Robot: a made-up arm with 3 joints. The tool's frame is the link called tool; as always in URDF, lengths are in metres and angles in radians. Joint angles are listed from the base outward.
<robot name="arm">
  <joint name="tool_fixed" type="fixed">
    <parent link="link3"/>
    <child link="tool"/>
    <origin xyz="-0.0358 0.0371 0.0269" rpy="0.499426 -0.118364 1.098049"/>
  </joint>
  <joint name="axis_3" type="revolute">
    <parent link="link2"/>
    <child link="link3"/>
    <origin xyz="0.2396 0.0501 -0.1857" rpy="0 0 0"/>
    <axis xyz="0 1 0"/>
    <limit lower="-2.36" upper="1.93"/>
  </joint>
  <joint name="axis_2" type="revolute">
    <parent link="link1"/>
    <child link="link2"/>
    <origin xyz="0.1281 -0.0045 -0.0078" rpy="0 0 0"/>
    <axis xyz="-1 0 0"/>
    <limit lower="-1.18" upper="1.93"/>
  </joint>
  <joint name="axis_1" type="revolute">
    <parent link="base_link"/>
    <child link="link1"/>
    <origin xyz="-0.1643 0.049 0.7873" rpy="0 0 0"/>
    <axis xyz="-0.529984 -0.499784 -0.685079"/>
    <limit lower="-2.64" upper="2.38"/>
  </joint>
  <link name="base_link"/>
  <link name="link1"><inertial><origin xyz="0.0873 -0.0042 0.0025"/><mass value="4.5"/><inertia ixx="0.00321" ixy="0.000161" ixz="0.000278" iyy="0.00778" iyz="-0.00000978" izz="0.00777"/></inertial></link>
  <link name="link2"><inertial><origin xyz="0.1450 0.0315 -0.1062"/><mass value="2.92"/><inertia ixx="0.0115" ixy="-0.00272" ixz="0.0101" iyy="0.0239" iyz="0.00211" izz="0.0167"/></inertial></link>
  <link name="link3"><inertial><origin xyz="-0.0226 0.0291 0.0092"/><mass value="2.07"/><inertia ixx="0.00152" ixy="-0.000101" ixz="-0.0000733" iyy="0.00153" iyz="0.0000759" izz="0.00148"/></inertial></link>
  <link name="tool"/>
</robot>
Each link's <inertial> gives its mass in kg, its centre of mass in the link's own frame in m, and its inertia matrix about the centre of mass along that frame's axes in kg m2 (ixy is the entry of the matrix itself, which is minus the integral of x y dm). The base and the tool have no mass. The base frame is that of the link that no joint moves.
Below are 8 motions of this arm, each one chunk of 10 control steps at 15 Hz.
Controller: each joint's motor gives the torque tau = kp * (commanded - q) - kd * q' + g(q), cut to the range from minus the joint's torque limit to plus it. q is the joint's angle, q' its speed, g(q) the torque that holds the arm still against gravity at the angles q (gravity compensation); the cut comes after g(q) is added. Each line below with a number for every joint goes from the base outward.
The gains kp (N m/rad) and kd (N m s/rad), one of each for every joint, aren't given. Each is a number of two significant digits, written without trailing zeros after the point. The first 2 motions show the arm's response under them.
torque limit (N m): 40 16 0.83
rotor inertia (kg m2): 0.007 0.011 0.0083
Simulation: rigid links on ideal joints. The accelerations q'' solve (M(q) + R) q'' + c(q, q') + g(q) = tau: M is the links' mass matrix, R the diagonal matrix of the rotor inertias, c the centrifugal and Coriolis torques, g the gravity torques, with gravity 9.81 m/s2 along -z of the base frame. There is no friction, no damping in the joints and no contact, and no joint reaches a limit. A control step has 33 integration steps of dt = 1/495 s. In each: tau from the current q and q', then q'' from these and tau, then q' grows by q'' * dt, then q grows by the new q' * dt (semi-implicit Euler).
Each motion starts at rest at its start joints. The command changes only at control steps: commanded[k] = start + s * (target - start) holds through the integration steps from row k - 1 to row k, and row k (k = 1, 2, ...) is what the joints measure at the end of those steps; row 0 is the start. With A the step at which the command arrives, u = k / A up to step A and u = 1 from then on. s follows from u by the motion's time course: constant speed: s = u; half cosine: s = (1 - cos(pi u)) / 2; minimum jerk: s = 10 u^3 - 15 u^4 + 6 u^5; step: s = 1 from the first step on.
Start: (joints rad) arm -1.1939 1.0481 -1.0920
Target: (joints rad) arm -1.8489 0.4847 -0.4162
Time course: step
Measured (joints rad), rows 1 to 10:
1: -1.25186 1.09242 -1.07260
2: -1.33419 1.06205 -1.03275
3: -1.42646 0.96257 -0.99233
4: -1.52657 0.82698 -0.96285
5: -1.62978 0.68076 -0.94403
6: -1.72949 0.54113 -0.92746
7: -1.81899 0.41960 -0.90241
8: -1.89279 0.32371 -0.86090
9: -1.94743 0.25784 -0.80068
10: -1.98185 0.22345 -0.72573
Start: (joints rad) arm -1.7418 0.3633 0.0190
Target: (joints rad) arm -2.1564 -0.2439 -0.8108
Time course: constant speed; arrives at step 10
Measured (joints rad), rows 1 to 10:
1: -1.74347 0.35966 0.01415
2: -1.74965 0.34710 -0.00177
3: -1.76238 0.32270 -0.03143
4: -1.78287 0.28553 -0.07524
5: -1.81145 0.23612 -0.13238
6: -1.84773 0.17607 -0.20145
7: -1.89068 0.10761 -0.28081
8: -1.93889 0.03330 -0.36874
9: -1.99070 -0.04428 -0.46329
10: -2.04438 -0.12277 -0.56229
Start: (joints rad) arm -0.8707 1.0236 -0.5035
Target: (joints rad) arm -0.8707 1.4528 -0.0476
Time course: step
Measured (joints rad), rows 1 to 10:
1: -0.90294 1.11519 -0.47273
2: -0.92023 1.21137 -0.40800
3: -0.91922 1.29107 -0.33024
4: -0.90759 1.35763 -0.25428
5: -0.89102 1.41215 -0.18936
6: -0.87359 1.45479 -0.13973
7: -0.85803 1.48572 -0.10590
8: -0.84596 1.50552 -0.08595
9: -0.83811 1.51531 -0.07663
10: -0.83449 1.51672 -0.07434

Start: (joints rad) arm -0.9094 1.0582 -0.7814
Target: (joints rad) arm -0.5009 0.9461 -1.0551
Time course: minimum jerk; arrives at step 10
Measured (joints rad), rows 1 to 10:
1: -0.90879 1.05714 -0.78148
2: -0.90466 1.05033 -0.78214
3: -0.89313 1.03308 -0.78446
4: -0.87127 1.00441 -0.79002
5: -0.83813 0.96797 -0.80050
6: -0.79502 0.93084 -0.81720
7: -0.74519 0.90133 -0.84057
8: -0.69311 0.88659 -0.87020
9: -0.64339 0.89026 -0.90487
10: -0.59919 0.91051 -0.94280

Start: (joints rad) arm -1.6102 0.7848 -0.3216
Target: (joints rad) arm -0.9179 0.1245 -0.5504
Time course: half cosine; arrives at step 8
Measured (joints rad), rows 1 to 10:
1: -1.60445 0.77325 -0.32365
2: -1.58276 0.73123 -0.33137
3: -1.53960 0.65197 -0.34758
4: -1.47532 0.54219 -0.37372
5: -1.39433 0.41674 -0.40839
6: -1.30336 0.29336 -0.44661
7: -1.21058 0.18956 -0.48084
8: -1.12550 0.12107 -0.50300
9: -1.05506 0.09376 -0.51056
10: -1.00037 0.09942 -0.50920

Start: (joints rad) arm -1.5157 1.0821 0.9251
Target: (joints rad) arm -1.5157 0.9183 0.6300
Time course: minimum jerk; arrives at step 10
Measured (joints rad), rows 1 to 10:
1: -1.51559 1.08178 0.92496
2: -1.51493 1.07960 0.92383
3: -1.51332 1.07353 0.91985
4: -1.51080 1.06205 0.91065
5: -1.50788 1.04482 0.89418
6: -1.50536 1.02279 0.86952
7: -1.50408 0.99802 0.83739
8: -1.50466 0.97321 0.80020
9: -1.50726 0.95101 0.76153
10: -1.51143 0.93310 0.72512

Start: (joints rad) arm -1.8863 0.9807 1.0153
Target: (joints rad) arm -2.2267 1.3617 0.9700
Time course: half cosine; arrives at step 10
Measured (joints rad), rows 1 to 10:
1: -1.88821 0.98487 1.01544
2: -1.89546 1.00019 1.01570
3: -1.91023 1.03001 1.01558
4: -1.93317 1.07364 1.01425
5: -1.96365 1.12748 1.01104
6: -2.00004 1.18612 1.00577
7: -2.04000 1.24336 0.99894
8: -2.08067 1.29314 0.99158
9: -2.11895 1.33010 0.98498
10: -2.15170 1.35015 0.98029

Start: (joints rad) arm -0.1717 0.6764 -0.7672
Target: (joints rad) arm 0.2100 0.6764 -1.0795
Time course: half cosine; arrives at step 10
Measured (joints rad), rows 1 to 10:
1: -0.17034 0.67427 -0.76779
2: -0.16482 0.66669 -0.77029
3: -0.15273 0.65296 -0.77609
4: -0.13264 0.63511 -0.78640
5: -0.10407 0.61670 -0.80220
6: -0.06758 0.60182 -0.82409
7: -0.02475 0.59423 -0.85223
8: 0.02189 0.59671 -0.88618
9: 0.06905 0.61065 -0.92471
10: 0.11299 0.63583 -0.96573

